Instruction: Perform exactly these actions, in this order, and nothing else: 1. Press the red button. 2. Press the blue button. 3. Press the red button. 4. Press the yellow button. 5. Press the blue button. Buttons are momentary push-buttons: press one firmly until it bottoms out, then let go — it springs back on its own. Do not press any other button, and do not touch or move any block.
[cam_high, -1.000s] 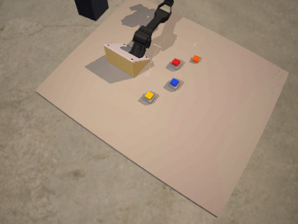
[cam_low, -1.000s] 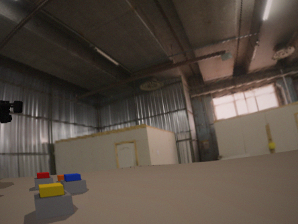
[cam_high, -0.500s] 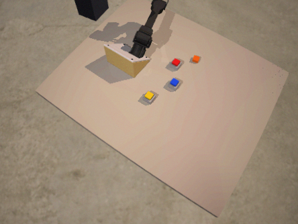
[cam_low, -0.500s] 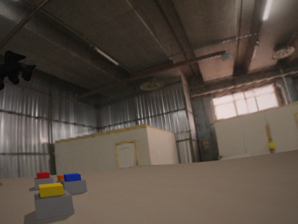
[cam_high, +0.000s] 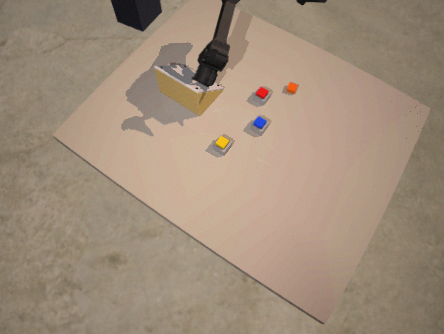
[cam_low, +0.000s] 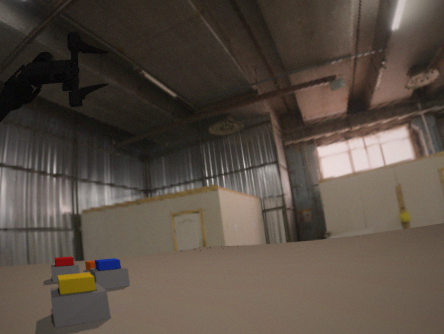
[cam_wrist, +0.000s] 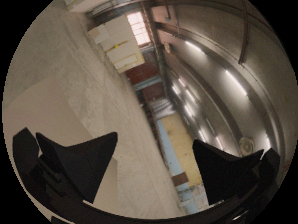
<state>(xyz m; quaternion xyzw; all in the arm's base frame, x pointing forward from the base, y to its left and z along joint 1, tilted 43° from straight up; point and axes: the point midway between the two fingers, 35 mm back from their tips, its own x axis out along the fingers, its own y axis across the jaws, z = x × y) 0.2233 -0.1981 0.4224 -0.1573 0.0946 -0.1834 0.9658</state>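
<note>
Now: gripper tip 10 cm past the red button, 4 cm to the left of it and 45 cm above it. From my gripper tip the other things lie so: blue button 6 cm behind, 16 cm to the right, 45 cm below; then yellow button 13 cm behind, 29 cm to the right, 45 cm below; then small orange block 2 cm behind, 5 cm to the left, 47 cm below.
</note>
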